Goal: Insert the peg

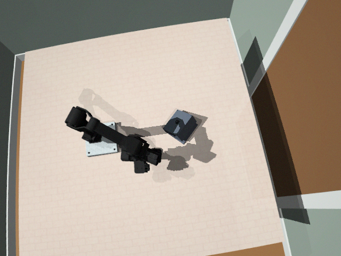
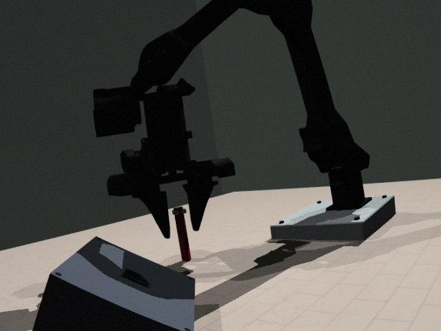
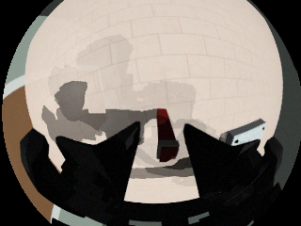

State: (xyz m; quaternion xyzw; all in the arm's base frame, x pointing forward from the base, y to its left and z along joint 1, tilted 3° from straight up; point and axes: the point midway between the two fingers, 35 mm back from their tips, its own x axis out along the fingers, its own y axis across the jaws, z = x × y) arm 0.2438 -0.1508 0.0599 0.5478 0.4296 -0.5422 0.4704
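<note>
Now: the sloped panel 20 cm ahead of my gripper tip, 15 cm to the left of it and 1 cm below it. Round my gripper tip: peg (2 cm above).
</note>
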